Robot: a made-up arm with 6 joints.
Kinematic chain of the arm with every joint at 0, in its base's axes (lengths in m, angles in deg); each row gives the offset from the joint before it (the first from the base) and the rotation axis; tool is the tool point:
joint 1: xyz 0 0 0.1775 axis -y
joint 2: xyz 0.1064 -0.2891 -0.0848 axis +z
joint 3: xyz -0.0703 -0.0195 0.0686 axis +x
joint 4: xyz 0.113 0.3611 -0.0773 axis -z
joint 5: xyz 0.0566 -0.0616 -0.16 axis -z
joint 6: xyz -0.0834 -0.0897 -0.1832 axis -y
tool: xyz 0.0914 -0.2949 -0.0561
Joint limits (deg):
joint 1: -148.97..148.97
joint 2: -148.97..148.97
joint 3: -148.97..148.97
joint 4: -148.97..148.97
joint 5: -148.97..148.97
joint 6: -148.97..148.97
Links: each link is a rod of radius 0.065 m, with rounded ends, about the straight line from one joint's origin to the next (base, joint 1, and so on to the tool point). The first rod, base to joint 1, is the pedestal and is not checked.
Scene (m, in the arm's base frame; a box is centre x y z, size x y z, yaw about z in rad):
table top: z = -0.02
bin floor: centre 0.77 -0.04 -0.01 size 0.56 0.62 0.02 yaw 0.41
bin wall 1: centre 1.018 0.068 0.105 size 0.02 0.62 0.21 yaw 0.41
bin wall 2: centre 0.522 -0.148 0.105 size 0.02 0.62 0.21 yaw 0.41
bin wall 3: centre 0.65 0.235 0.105 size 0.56 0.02 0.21 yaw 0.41
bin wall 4: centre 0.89 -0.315 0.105 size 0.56 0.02 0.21 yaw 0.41
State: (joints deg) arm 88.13 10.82 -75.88 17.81 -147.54 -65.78
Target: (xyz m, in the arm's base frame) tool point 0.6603 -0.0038 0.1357
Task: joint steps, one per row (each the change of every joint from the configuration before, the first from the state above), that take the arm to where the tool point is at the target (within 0.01 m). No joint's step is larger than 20 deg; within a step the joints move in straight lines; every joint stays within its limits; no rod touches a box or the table.
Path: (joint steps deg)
1: 7.61 -1.89 5.46 5.13 19.23 -1.14
2: 7.60 -1.88 5.47 5.12 19.23 -1.14
3: 7.60 -1.89 5.46 5.13 19.23 -1.15
4: 7.61 -1.89 5.47 5.12 19.23 -1.14
5: 7.60 -1.89 5.46 5.13 19.23 -1.14
6: 7.61 -1.88 5.47 5.13 19.23 -1.14
7: 7.60 -1.89 5.46 5.12 19.23 -1.15
8: 7.61 -1.89 5.47 5.13 19.23 -1.14
9: -4.14 -6.81 0.09 18.45 -14.66 -1.67
10: -4.13 -6.82 0.10 18.45 -14.67 -1.68
11: -4.14 -6.81 0.09 18.45 -14.66 -1.68
12: -4.13 -6.82 0.09 18.45 -14.67 -1.67
13: -12.50 -0.54 3.84 -3.68 -3.22 -0.42
14: -12.50 -0.54 3.84 -3.67 -3.21 -0.43

